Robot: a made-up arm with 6 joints.
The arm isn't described. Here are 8 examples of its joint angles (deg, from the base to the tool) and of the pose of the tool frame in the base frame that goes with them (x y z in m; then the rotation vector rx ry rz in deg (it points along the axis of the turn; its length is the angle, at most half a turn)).
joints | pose
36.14 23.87 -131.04 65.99 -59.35 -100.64 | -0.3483 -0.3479 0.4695 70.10 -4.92 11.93
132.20 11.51 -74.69 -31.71 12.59 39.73 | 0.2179 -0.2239 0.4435 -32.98 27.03 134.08
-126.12 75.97 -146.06 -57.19 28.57 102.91 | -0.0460 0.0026 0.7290 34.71 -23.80 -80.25
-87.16 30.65 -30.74 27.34 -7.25 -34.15 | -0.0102 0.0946 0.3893 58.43 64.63 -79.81
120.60 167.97 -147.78 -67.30 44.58 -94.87 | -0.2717 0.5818 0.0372 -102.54 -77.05 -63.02
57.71 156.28 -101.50 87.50 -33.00 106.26 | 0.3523 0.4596 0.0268 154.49 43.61 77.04
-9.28 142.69 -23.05 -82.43 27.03 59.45 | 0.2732 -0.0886 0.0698 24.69 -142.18 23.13
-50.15 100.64 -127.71 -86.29 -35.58 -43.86 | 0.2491 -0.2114 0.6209 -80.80 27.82 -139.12
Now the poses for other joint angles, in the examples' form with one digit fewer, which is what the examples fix.
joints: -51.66 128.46 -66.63 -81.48 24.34 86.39
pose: 0.247 -0.376 0.178 82.4 132.5 -46.5
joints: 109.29 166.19 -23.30 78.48 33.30 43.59
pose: -0.135 0.228 -0.037 -36.5 -146.5 89.3
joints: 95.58 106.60 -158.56 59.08 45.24 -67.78
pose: -0.089 0.309 0.640 -75.1 3.8 87.0
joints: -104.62 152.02 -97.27 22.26 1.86 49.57
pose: -0.143 -0.555 0.042 142.2 4.7 -13.2
